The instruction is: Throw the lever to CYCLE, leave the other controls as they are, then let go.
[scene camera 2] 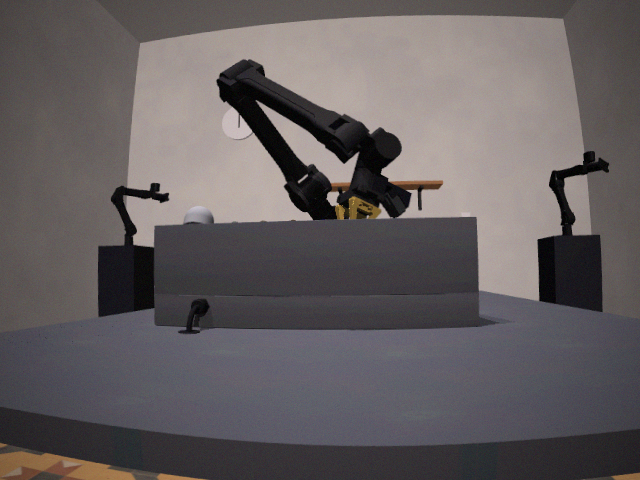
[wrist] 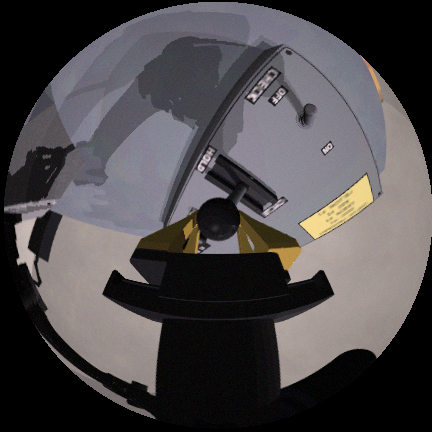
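The lever's black ball knob shows in the wrist view, with its stem running down into a dark slot. The HOLD label is at one end of the slot and a partly blocked CYCLE label at the other. The stem stands around the slot's middle, apart from both ends. My gripper is shut on the knob, a yellow finger on each side. The console hides the fingertips and lever in the scene view.
A toggle switch stands between the OFF label and the ON label. A yellow card lies on the panel. A white dome rises at the console's left; a black cable is at its front.
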